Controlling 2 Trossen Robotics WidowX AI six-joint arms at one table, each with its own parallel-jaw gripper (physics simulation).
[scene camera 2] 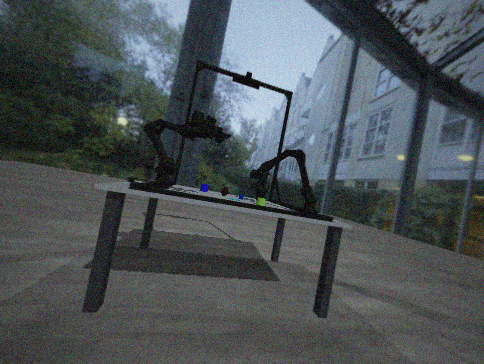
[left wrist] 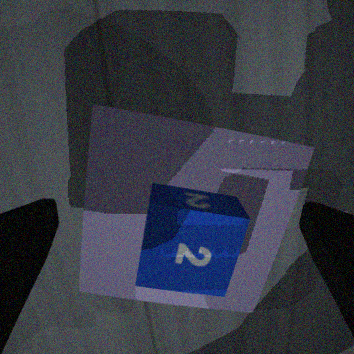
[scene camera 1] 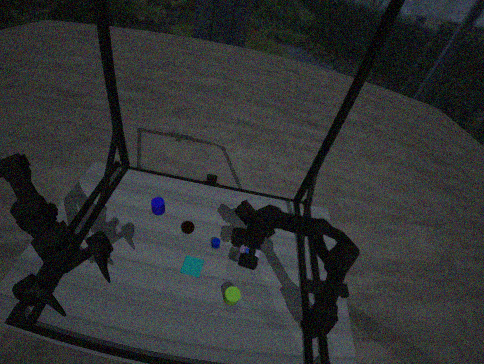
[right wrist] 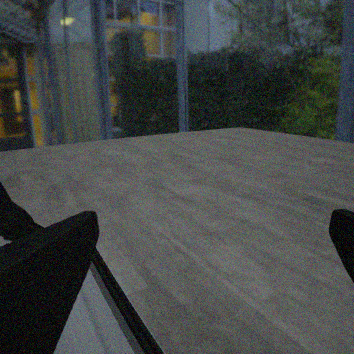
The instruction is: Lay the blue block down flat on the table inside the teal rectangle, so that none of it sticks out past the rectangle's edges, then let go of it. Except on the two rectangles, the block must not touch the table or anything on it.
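Frame: origin at the left arm's base, x ahead, y left, z up, level; centimetres.
Seen in the pictures: left gripper, fingertip midpoint: [left wrist: 181, 212] [scene camera 1: 246, 254]; right gripper, fingertip midpoint: [scene camera 2: 227, 132] [scene camera 1: 87, 298] [right wrist: 214, 222]; left arm's base, link origin: [scene camera 2: 308, 211] [scene camera 1: 313, 327]; right arm's base, link origin: [scene camera 2: 161, 184].
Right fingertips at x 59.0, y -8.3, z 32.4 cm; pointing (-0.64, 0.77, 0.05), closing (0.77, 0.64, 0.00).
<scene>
Pixels of each thing's middle, then the offset from my right fingertips to it. "pt": a spot on its surface instead.
- blue block, body centre: [left wrist: 187, 238] [scene camera 1: 249, 253] dx -43.2, dy -22.5, dz -33.4 cm
- lavender rectangle, surface spot: [left wrist: 112, 255] pt dx -43.3, dy -19.3, dz -34.2 cm
- teal rectangle, surface spot: [scene camera 1: 192, 266] [scene camera 2: 234, 199] pt dx -21.4, dy -19.9, dz -34.2 cm
- small blue object, body centre: [scene camera 1: 215, 243] [scene camera 2: 241, 197] dx -30.9, dy -28.0, dz -32.8 cm
- dark round object, body centre: [scene camera 1: 187, 227] [scene camera 2: 224, 192] dx -20.6, dy -35.3, dz -31.9 cm
- blue cylinder, body centre: [scene camera 1: 158, 206] [scene camera 2: 204, 187] dx -8.7, dy -46.3, dz -31.7 cm
- lime cylinder, body centre: [scene camera 1: 231, 296] [scene camera 2: 260, 201] dx -33.4, dy -7.0, dz -32.1 cm
The blue block [left wrist: 192, 250] [scene camera 1: 247, 250], marked with a 2, rests on the lavender rectangle [left wrist: 112, 255]. My left gripper [left wrist: 181, 212] [scene camera 1: 245, 248] is open and points down over the block, with one finger off to each side and apart from it. The teal rectangle [scene camera 1: 192, 266] [scene camera 2: 234, 199] lies to the left of the block in scene camera 1, with no object on it. My right gripper [scene camera 1: 87, 297] [right wrist: 214, 222] is open and empty, raised high at the left of scene camera 1.
A small blue object [scene camera 1: 215, 243] [scene camera 2: 241, 197] stands between the block and the teal rectangle's upper right side. A dark round object [scene camera 1: 187, 227] [scene camera 2: 225, 191] and a blue cylinder [scene camera 1: 158, 206] [scene camera 2: 204, 188] stand farther up-left. A lime cylinder [scene camera 1: 232, 295] [scene camera 2: 261, 202] stands lower right of the teal rectangle.
</scene>
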